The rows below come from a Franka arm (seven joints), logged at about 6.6 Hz.
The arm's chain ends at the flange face. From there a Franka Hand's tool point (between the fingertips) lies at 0.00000 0.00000 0.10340 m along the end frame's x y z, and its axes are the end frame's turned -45 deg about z.
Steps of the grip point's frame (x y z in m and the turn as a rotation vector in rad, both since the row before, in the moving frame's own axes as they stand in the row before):
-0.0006 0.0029 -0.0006 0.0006 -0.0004 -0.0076
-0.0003 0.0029 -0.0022 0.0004 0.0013 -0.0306
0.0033 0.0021 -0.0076 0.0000 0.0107 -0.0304
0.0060 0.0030 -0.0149 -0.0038 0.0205 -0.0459
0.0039 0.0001 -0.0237 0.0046 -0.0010 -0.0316
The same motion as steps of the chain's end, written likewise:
0.0017 0.0025 -0.0006 0.0001 -0.0007 -0.0076
0.0018 0.0024 -0.0022 0.0012 0.0006 -0.0306
0.0030 -0.0001 -0.0076 0.0076 0.0076 -0.0304
0.0046 -0.0009 -0.0149 0.0118 0.0172 -0.0459
0.0032 -0.0024 -0.0237 0.0025 -0.0040 -0.0316

